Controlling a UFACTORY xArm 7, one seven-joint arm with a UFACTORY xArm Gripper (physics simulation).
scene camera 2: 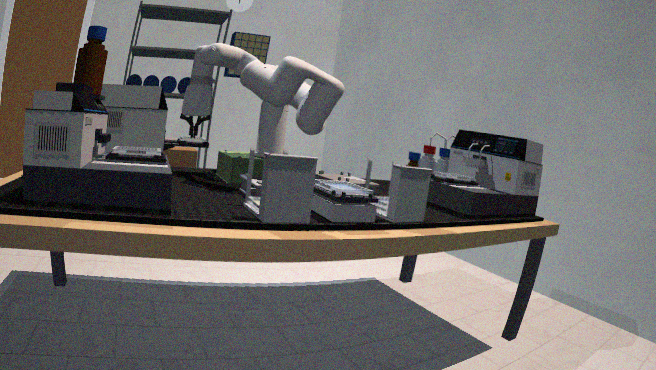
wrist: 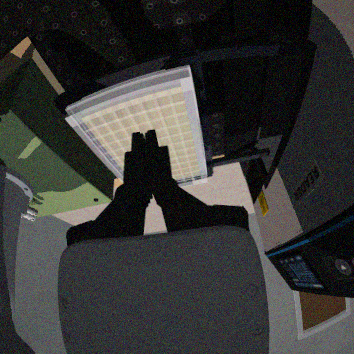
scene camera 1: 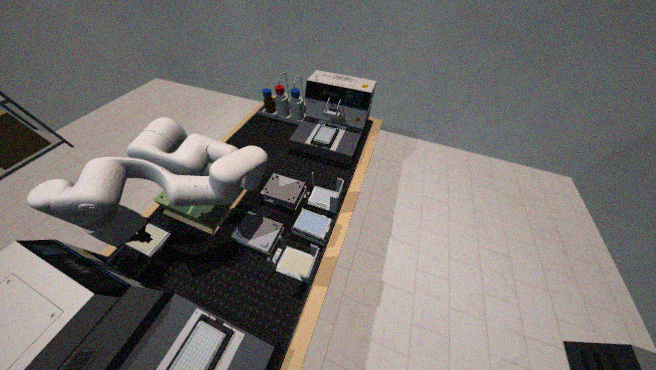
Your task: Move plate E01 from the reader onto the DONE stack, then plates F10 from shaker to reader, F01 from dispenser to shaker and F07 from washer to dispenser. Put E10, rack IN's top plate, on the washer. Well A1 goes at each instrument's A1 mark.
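Places are measured from the arm's base along level axes (x right, y up, z back), in millimetres.
Where they show: gripper, fingertip midpoint: [scene camera 2: 192, 137] [wrist: 147, 143] [scene camera 1: 148, 239]; arm's base, link origin: [wrist: 2, 182].
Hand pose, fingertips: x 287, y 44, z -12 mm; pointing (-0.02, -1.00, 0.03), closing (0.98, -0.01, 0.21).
Things, the pixels of their centre, and the offset from my fingertips. "spot": a spot on its surface instead.
- reader's extended tray, surface spot: [scene camera 2: 202, 144] spot: dx -25, dy -16, dz -57 mm
- READER label, surface spot: [wrist: 306, 183] spot: dx +105, dy +52, dz +19 mm
- blue-welled plate, body centre: [scene camera 2: 342, 188] [scene camera 1: 312, 223] dx -252, dy -59, dz -503 mm
- washer, body centre: [scene camera 2: 477, 168] [scene camera 1: 333, 115] dx -872, dy +14, dz -408 mm
- instrument, body centre: [scene camera 2: 112, 104] dx +285, dy +84, dz -342 mm
- pale plate, body centre: [scene camera 2: 136, 151] [scene camera 1: 196, 355] dx +207, dy -22, dz -348 mm
My gripper [scene camera 1: 145, 235] [scene camera 2: 193, 135] [wrist: 147, 143] is shut and empty, its tips together over the yellow-welled plate [scene camera 1: 159, 238] [wrist: 176, 107] on the reader's extended tray [scene camera 2: 202, 144]. The gap to the plate is hard to judge. The READER label [wrist: 306, 183] shows in the wrist view. A blue-welled plate [scene camera 1: 313, 224] [scene camera 2: 345, 188] sits on a low unit between two racks, likely the shaker. One rack [scene camera 1: 299, 274] [scene camera 2: 287, 187] holds a yellow-welled plate [scene camera 1: 296, 262]; the other rack [scene camera 1: 340, 186] [scene camera 2: 411, 194] stands beyond. The washer [scene camera 1: 341, 82] [scene camera 2: 520, 165] holds a plate [scene camera 1: 326, 135]. Plate codes are unreadable.
Another instrument [scene camera 2: 95, 187], likely the dispenser, holds a pale plate [scene camera 1: 199, 345] [scene camera 2: 136, 151]. Two grey blocks [scene camera 1: 283, 189] [scene camera 1: 258, 233] stand mid-table. A green box [scene camera 1: 200, 212] [scene camera 2: 235, 167] [wrist: 55, 175] is beside the reader tray. Bottles [scene camera 1: 282, 104] stand by the washer.
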